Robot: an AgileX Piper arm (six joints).
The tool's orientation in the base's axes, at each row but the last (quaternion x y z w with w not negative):
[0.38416 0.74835 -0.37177 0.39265]
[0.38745 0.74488 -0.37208 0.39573]
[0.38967 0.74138 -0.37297 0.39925]
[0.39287 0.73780 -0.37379 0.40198]
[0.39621 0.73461 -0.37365 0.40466]
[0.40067 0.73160 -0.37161 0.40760]
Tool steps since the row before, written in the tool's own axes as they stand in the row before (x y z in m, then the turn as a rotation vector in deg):
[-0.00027 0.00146 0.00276 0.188 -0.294 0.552]
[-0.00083 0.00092 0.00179 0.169 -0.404 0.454]
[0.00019 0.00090 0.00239 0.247 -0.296 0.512]
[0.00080 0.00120 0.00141 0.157 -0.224 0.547]
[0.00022 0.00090 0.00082 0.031 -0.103 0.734]
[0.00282 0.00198 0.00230 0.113 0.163 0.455]
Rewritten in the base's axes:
[0.00221 -0.00182 -0.00128 -0.163 -0.546 -0.318]
[0.00166 -0.00139 -0.00023 -0.281 -0.514 -0.234]
[0.00144 -0.00164 -0.00135 -0.198 -0.497 -0.353]
[0.00118 -0.00051 -0.00155 -0.091 -0.523 -0.304]
[0.00096 -0.00029 -0.00072 0.117 -0.672 -0.293]
[0.00147 -0.00041 -0.00385 0.242 -0.298 -0.315]

